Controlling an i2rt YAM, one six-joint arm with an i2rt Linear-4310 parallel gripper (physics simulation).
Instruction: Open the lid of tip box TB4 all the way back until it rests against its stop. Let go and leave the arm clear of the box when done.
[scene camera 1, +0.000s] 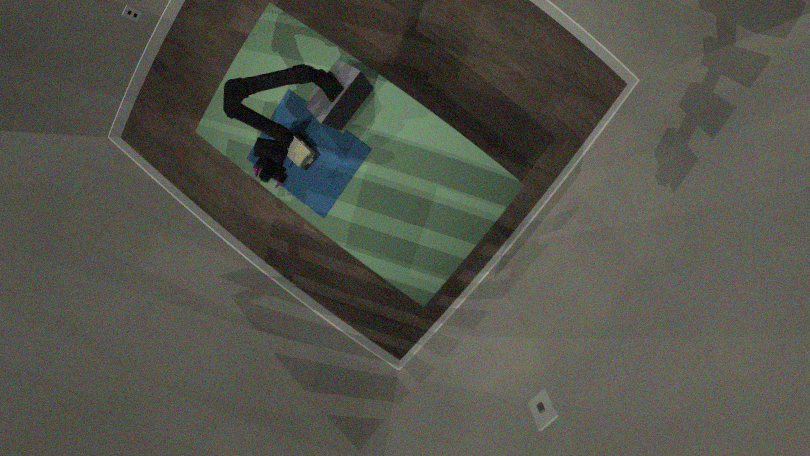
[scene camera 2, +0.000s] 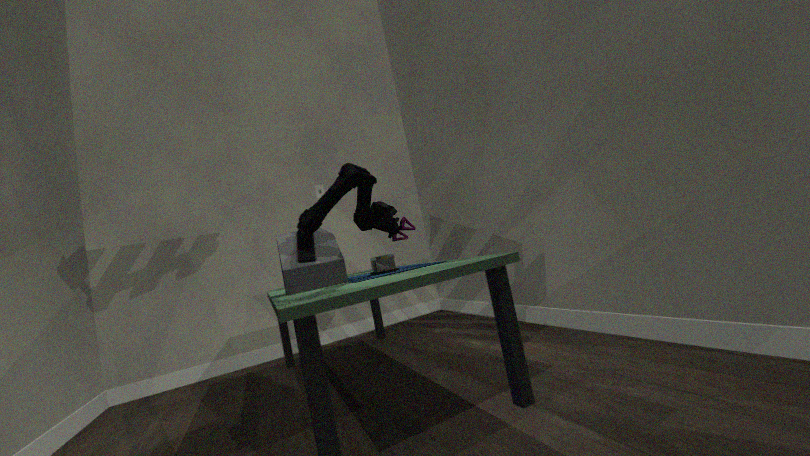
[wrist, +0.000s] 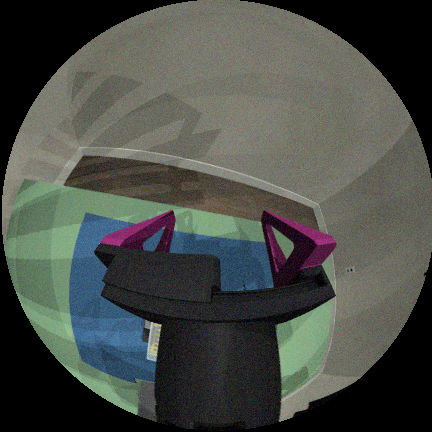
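Pixels of known places: gripper, fingertip midpoint: (scene camera 2: 411, 233) (wrist: 217, 214); arm's base, origin of the base link: (scene camera 1: 331, 86) (scene camera 2: 305, 246).
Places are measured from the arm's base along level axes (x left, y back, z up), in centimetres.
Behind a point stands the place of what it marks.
Observation:
A small tip box (scene camera 1: 300, 151) @(z -10.0, x 4.8, y -30.6 cm) (scene camera 2: 383, 263) @(z -13.7, x -3.5, y -31.0 cm) with a pale yellow top stands on the blue mat (scene camera 1: 334, 186) @(z -17.8, x 25.5, y -33.0 cm) (wrist: 95, 280) @(z -17.8, x 22.3, y -35.3 cm). In the wrist view a pale edge and a strip of yellow of the tip box (wrist: 154, 345) @(z -10.0, x 7.5, y -31.0 cm) show at the lower left, beside the dark gripper body, which hides the rest. No TB4 label is readable. The lid's angle cannot be told: it is too small in the scene views and mostly hidden in the wrist view. My gripper (scene camera 1: 267, 176) @(z -2.4, x 4.1, y -49.3 cm) (scene camera 2: 409, 232) @(z -2.4, x 4.1, y -49.3 cm) (wrist: 217, 214) @(z -2.4, x 4.1, y -49.3 cm) is open, with its magenta fingers wide apart and empty. It hangs above the table, higher than the box and apart from it.
The arm rises from a grey base block (scene camera 1: 348, 103) @(z -3.2, x 9.0, y -0.4 cm) (scene camera 2: 314, 275) @(z -12.7, x -8.8, y -1.3 cm) at one end of the green table (scene camera 1: 453, 226) @(z -18.0, x 77.4, y -7.0 cm) (scene camera 2: 442, 273) @(z -19.0, x -55.4, y -36.0 cm). The base stands near the mat's edge. The arm's forearm passes over the mat close to the box in scene camera 1.

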